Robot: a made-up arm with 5 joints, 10 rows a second.
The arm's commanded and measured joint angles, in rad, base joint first. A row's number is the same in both.
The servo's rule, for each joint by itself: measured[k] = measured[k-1] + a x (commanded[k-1-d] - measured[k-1]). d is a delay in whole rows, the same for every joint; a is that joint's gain. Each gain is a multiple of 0.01, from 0.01 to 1. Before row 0 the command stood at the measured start. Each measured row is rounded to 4 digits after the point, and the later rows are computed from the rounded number. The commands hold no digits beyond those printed.
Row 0, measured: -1.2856, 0.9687, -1.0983, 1.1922, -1.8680
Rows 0 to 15, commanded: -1.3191, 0.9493, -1.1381, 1.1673, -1.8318; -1.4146, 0.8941, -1.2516, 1.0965, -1.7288; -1.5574, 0.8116, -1.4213, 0.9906, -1.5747; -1.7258, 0.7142, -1.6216, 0.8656, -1.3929; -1.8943, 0.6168, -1.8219, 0.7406, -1.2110; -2.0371, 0.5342, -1.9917, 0.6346, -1.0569; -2.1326, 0.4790, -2.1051, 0.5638, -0.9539; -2.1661, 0.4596, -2.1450, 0.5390, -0.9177; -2.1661, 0.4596, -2.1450, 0.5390, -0.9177; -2.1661, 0.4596, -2.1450, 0.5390, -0.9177; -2.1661, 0.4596, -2.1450, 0.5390, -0.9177; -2.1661, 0.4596, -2.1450, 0.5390, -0.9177; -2.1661, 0.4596, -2.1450, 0.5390, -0.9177; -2.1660, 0.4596, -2.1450, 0.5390, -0.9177; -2.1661, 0.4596, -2.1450, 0.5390, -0.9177; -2.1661, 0.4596, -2.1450, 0.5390, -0.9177
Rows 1 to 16, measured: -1.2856, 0.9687, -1.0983, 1.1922, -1.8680; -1.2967, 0.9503, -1.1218, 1.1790, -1.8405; -1.3356, 0.8969, -1.1984, 1.1353, -1.7556; -1.4088, 0.8159, -1.3299, 1.0586, -1.6181; -1.5134, 0.7193, -1.5020, 0.9563, -1.4469; -1.6391, 0.6219, -1.6907, 0.8420, -1.2676; -1.7704, 0.5386, -1.8683, 0.7321, -1.1075; -1.8899, 0.4820, -2.0080, 0.6429, -0.9908; -1.9810, 0.4607, -2.0888, 0.5878, -0.9352; -2.0421, 0.4597, -2.1220, 0.5619, -0.9219; -2.0830, 0.4596, -2.1356, 0.5498, -0.9187; -2.1104, 0.4596, -2.1411, 0.5441, -0.9179; -2.1288, 0.4596, -2.1434, 0.5414, -0.9177; -2.1411, 0.4596, -2.1443, 0.5401, -0.9177; -2.1493, 0.4596, -2.1447, 0.5395, -0.9177; -2.1548, 0.4596, -2.1449, 0.5392, -0.9177
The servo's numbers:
d 1
a 0.33 0.95 0.59 0.53 0.76

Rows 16 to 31, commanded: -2.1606, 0.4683, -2.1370, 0.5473, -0.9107; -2.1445, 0.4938, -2.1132, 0.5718, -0.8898; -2.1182, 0.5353, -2.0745, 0.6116, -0.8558; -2.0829, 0.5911, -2.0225, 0.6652, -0.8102; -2.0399, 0.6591, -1.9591, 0.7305, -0.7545; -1.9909, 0.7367, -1.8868, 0.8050, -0.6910; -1.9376, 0.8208, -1.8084, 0.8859, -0.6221; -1.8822, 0.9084, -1.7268, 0.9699, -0.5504; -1.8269, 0.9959, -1.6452, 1.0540, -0.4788; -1.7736, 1.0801, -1.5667, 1.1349, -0.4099; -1.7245, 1.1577, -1.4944, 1.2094, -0.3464; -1.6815, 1.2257, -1.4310, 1.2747, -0.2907; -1.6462, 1.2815, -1.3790, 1.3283, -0.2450; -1.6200, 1.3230, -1.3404, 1.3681, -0.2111; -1.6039, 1.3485, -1.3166, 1.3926, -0.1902; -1.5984, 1.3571, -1.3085, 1.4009, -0.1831
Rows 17 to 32, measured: -2.1585, 0.4596, -2.1450, 0.5391, -0.9177; -2.1592, 0.4679, -2.1403, 0.5434, -0.9124; -2.1543, 0.4925, -2.1243, 0.5585, -0.8952; -2.1424, 0.5332, -2.0949, 0.5866, -0.8653; -2.1228, 0.5882, -2.0522, 0.6283, -0.8234; -2.0954, 0.6556, -1.9973, 0.6825, -0.7710; -2.0609, 0.7326, -1.9321, 0.7474, -0.7102; -2.0202, 0.8164, -1.8591, 0.8208, -0.6432; -1.9747, 0.9038, -1.7810, 0.8998, -0.5727; -1.9259, 0.9913, -1.7009, 0.9815, -0.5013; -1.8756, 1.0757, -1.6217, 1.0628, -0.4318; -1.8257, 1.1536, -1.5466, 1.1405, -0.3669; -1.7781, 1.2221, -1.4784, 1.2116, -0.3090; -1.7346, 1.2785, -1.4198, 1.2735, -0.2604; -1.6968, 1.3208, -1.3730, 1.3236, -0.2229; -1.6661, 1.3471, -1.3397, 1.3602, -0.1980
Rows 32 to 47, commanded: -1.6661, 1.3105, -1.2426, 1.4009, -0.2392; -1.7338, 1.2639, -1.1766, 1.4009, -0.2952; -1.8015, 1.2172, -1.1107, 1.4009, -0.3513; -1.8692, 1.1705, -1.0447, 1.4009, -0.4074; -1.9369, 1.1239, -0.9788, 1.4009, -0.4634; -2.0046, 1.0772, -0.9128, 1.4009, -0.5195; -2.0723, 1.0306, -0.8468, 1.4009, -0.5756; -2.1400, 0.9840, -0.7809, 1.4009, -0.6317; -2.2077, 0.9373, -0.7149, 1.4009, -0.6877; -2.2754, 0.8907, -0.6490, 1.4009, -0.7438; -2.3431, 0.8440, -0.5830, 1.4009, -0.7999; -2.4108, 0.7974, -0.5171, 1.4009, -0.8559; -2.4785, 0.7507, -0.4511, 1.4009, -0.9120; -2.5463, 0.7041, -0.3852, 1.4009, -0.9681; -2.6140, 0.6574, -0.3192, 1.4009, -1.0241; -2.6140, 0.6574, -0.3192, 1.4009, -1.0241
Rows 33 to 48, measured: -1.6438, 1.3566, -1.3213, 1.3818, -0.1867; -1.6512, 1.3128, -1.2749, 1.3919, -0.2266; -1.6785, 1.2663, -1.2169, 1.3967, -0.2787; -1.7191, 1.2197, -1.1542, 1.3989, -0.3339; -1.7686, 1.1730, -1.0896, 1.4000, -0.3898; -1.8241, 1.1264, -1.0242, 1.4005, -0.4457; -1.8837, 1.0797, -0.9585, 1.4007, -0.5018; -1.9459, 1.0331, -0.8926, 1.4008, -0.5579; -2.0100, 0.9865, -0.8267, 1.4009, -0.6140; -2.0752, 0.9398, -0.7607, 1.4009, -0.6700; -2.1413, 0.8932, -0.6948, 1.4009, -0.7261; -2.2079, 0.8465, -0.6288, 1.4009, -0.7822; -2.2749, 0.7999, -0.5629, 1.4009, -0.8382; -2.3421, 0.7532, -0.4969, 1.4009, -0.8943; -2.4095, 0.7066, -0.4310, 1.4009, -0.9504; -2.4770, 0.6599, -0.3650, 1.4009, -1.0064
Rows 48 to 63, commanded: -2.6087, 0.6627, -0.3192, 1.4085, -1.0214; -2.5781, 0.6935, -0.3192, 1.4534, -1.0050; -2.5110, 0.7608, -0.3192, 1.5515, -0.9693; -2.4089, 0.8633, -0.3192, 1.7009, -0.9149; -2.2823, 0.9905, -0.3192, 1.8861, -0.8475; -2.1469, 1.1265, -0.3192, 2.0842, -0.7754; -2.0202, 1.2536, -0.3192, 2.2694, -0.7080; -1.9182, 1.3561, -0.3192, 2.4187, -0.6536; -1.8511, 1.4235, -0.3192, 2.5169, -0.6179; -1.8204, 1.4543, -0.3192, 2.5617, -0.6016; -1.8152, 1.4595, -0.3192, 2.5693, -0.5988; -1.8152, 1.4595, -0.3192, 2.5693, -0.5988; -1.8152, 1.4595, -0.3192, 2.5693, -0.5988; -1.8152, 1.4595, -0.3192, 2.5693, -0.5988; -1.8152, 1.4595, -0.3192, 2.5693, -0.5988; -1.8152, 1.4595, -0.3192, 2.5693, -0.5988
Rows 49 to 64, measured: -2.5222, 0.6575, -0.3380, 1.4009, -1.0199; -2.5507, 0.6624, -0.3269, 1.4049, -1.0210; -2.5597, 0.6919, -0.3224, 1.4306, -1.0088; -2.5436, 0.7574, -0.3205, 1.4947, -0.9788; -2.4991, 0.8580, -0.3197, 1.6040, -0.9302; -2.4276, 0.9839, -0.3194, 1.7535, -0.8673; -2.3350, 1.1194, -0.3193, 1.9288, -0.7975; -2.2311, 1.2469, -0.3192, 2.1093, -0.7295; -2.1278, 1.3506, -0.3192, 2.2733, -0.6718; -2.0365, 1.4199, -0.3192, 2.4024, -0.6308; -1.9652, 1.4526, -0.3192, 2.4868, -0.6086; -1.9157, 1.4592, -0.3192, 2.5305, -0.6012; -1.8825, 1.4595, -0.3192, 2.5511, -0.5994; -1.8603, 1.4595, -0.3192, 2.5607, -0.5989; -1.8454, 1.4595, -0.3192, 2.5653, -0.5988; -1.8354, 1.4595, -0.3192, 2.5674, -0.5988
